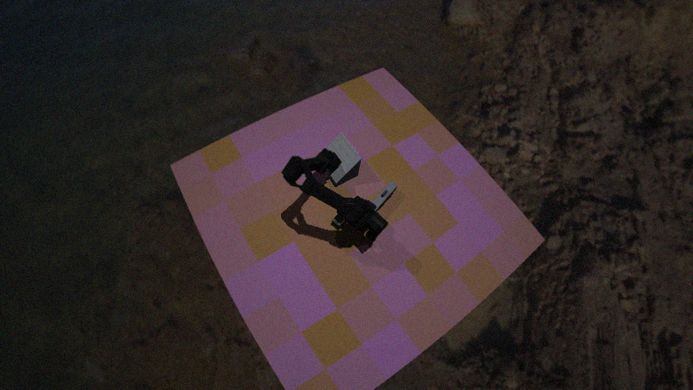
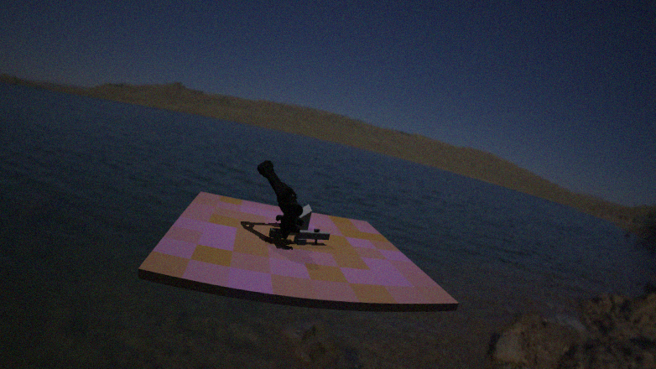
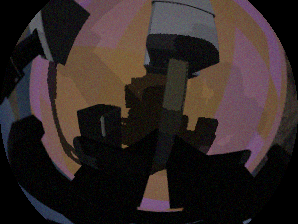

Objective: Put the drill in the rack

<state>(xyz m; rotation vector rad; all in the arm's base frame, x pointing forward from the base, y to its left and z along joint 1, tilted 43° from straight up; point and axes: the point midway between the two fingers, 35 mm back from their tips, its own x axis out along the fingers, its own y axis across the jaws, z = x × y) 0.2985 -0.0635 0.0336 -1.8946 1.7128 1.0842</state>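
Right now my gripper tip is 20 mm past the drill, 50 mm to the right of it and 30 mm below it. The rest, counted from my gripper tip: light grey housing 40 mm behind, 140 mm to the left, 30 mm above; grey-green block 70 mm behind, 40 mm to the right.
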